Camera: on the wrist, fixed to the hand. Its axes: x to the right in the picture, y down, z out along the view.
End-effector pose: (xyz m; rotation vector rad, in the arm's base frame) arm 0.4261 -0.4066 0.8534 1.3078 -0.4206 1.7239
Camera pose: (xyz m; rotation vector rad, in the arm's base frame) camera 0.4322 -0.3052 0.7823 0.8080 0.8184 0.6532
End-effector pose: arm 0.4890 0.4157 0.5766 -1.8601 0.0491 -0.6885
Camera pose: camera 0.4063 0.3711 0.6575 -1.2834 -1.1681 -2.0217
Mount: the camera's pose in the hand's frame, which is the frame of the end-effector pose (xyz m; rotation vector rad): -0.0180 -0.0762 -0.0962 0.1525 0.4558 -1.5106
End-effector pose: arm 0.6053 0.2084 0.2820 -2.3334 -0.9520 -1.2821
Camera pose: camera 0.4863 0.2036 0.3166 0.7343 2.3625 1.6988
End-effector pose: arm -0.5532 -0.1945 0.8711 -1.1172 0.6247 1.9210
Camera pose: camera -0.4390 -0.2304 0.8387 -1.3111 0.0181 0.3285
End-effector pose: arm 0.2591 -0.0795 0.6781 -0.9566 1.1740 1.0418
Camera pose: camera 0.3080 -0.1933 0.6856 -1.5543 0.5230 -0.4869
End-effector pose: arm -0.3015 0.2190 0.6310 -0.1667 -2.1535 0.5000
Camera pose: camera -0.2088 0.1723 0.6989 1.2170 -1.2601 -0.2635
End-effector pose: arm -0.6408 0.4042 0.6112 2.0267 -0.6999 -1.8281
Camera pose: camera -0.5360 0.4691 0.5971 -2.1209 -0.7855 1.0429
